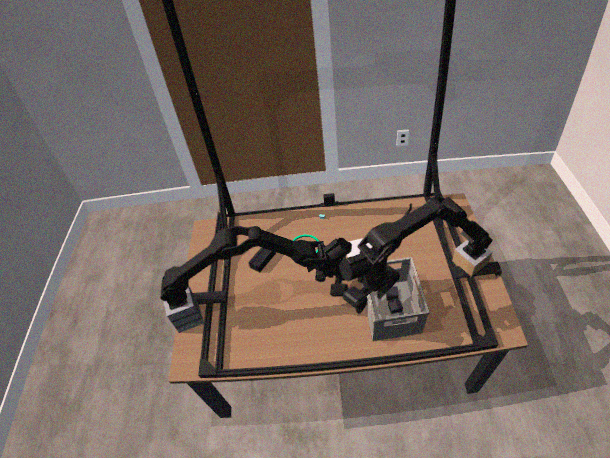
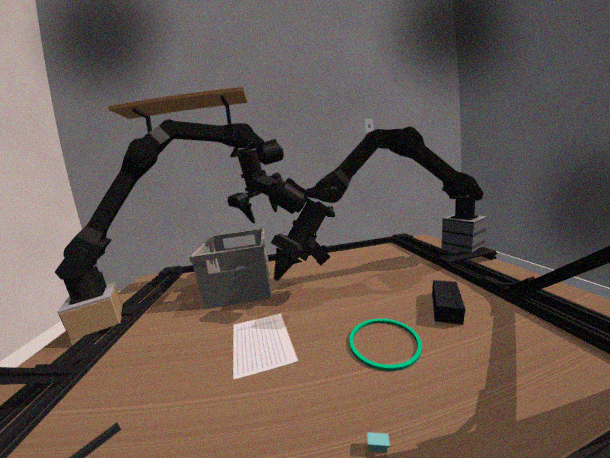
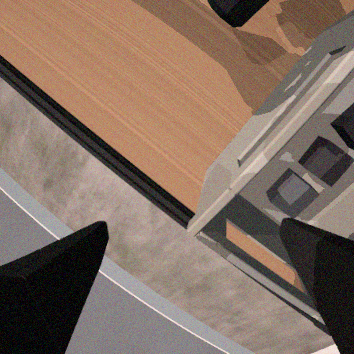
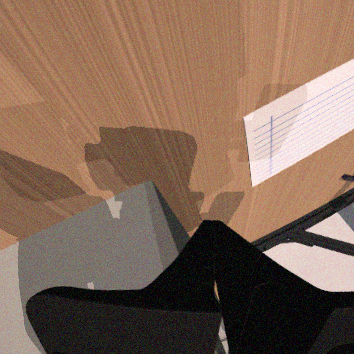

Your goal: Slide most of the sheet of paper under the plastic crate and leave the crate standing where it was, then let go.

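The grey plastic crate (image 1: 399, 320) (image 2: 230, 274) (image 3: 246, 147) (image 4: 91, 239) stands on the wooden table (image 1: 280, 327) (image 2: 330, 409) with two dark blocks (image 3: 291, 189) inside. My left gripper (image 2: 258, 206) (image 3: 194, 228) is open and empty, hanging above the crate. My right gripper (image 2: 279, 272) (image 4: 210, 228) is shut and empty, raised off the table beside the crate's side wall.
A green ring (image 1: 305, 236) (image 2: 386, 366), a black block (image 1: 261, 259) (image 2: 449, 302) and a small teal cube (image 1: 321, 216) (image 2: 378, 441) lie on the table. A black frame rail (image 1: 349, 363) (image 3: 98, 147) runs around the table edge.
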